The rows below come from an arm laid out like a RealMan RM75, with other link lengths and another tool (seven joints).
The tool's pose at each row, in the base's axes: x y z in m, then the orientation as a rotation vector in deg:
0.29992 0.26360 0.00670 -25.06 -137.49 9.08
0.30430 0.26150 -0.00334 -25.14 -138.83 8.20
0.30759 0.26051 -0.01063 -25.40 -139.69 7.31
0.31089 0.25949 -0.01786 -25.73 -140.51 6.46
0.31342 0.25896 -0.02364 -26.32 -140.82 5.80
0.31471 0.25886 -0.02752 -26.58 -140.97 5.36
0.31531 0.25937 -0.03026 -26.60 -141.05 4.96
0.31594 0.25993 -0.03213 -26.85 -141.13 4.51
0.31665 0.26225 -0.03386 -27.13 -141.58 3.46
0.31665 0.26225 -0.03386 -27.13 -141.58 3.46
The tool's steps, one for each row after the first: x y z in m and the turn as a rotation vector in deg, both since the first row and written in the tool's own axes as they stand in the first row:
-0.00997 0.00149 0.00477 -0.87 -1.16 -0.28
-0.01710 0.00311 0.00816 -1.72 -1.87 -0.40
-0.02421 0.00468 0.01150 -2.54 -2.56 -0.46
-0.02972 0.00618 0.01424 -3.22 -2.81 -0.23
-0.03304 0.00732 0.01634 -3.62 -2.91 -0.18
-0.03496 0.00858 0.01803 -3.92 -2.92 -0.27
-0.03635 0.00970 0.01904 -4.32 -2.96 -0.22
-0.03709 0.01245 0.01990 -5.20 -3.27 -0.33
-0.03709 0.01245 0.01990 -5.20 -3.27 -0.33

